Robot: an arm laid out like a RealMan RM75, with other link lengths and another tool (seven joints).
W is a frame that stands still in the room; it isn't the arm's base.
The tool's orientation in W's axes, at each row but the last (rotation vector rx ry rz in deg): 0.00, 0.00, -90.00; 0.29, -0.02, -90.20; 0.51, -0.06, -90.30; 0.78, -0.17, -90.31; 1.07, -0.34, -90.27; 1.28, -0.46, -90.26; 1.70, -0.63, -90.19; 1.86, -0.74, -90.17; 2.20, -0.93, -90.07; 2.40, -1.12, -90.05; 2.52, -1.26, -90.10; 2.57, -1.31, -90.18
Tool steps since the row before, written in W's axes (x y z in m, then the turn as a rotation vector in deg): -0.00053, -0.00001, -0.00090, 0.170, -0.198, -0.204; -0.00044, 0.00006, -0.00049, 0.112, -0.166, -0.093; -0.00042, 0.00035, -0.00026, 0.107, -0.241, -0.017; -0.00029, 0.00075, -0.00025, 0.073, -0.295, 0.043; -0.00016, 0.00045, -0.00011, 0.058, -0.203, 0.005; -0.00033, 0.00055, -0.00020, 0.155, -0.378, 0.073; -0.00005, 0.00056, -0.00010, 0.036, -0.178, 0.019; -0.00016, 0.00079, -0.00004, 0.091, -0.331, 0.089; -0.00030, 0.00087, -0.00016, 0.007, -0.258, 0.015; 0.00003, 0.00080, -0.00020, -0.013, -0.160, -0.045; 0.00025, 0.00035, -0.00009, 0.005, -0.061, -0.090; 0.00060, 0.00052, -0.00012, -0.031, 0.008, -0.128
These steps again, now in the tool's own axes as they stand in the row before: 0.00001, -0.00053, -0.00090, 0.198, 0.170, -0.204; -0.00006, -0.00044, -0.00049, 0.166, 0.112, -0.093; -0.00035, -0.00042, -0.00026, 0.241, 0.108, -0.016; -0.00075, -0.00030, -0.00025, 0.294, 0.075, 0.044; -0.00045, -0.00016, -0.00011, 0.203, 0.059, 0.006; -0.00055, -0.00034, -0.00020, 0.377, 0.158, 0.073; -0.00056, -0.00005, -0.00011, 0.178, 0.037, 0.020; -0.00079, -0.00016, -0.00005, 0.330, 0.095, 0.090; -0.00087, -0.00031, -0.00016, 0.258, 0.008, 0.018; -0.00080, 0.00002, -0.00021, 0.161, -0.015, -0.042; -0.00035, 0.00025, -0.00011, 0.062, 0.001, -0.089; -0.00052, 0.00059, -0.00015, -0.006, -0.037, -0.127
